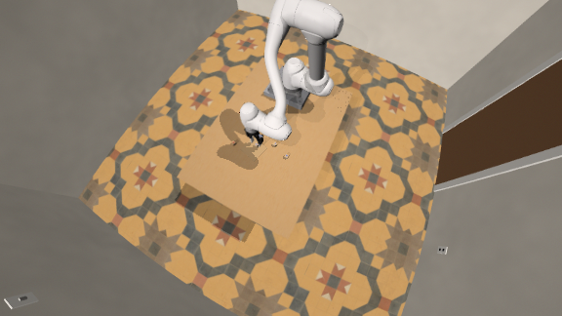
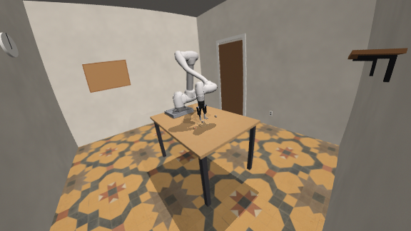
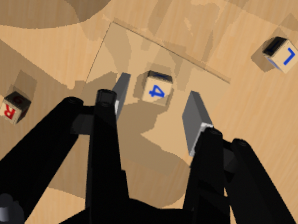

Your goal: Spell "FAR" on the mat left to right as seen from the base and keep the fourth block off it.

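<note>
Now: the tan mat 7 cm below my hand, 3 cm ahead of it and 1 cm to the right of it. Round my hand: R block: 17 cm to the right, 6 cm below, 3 cm ahead.
</note>
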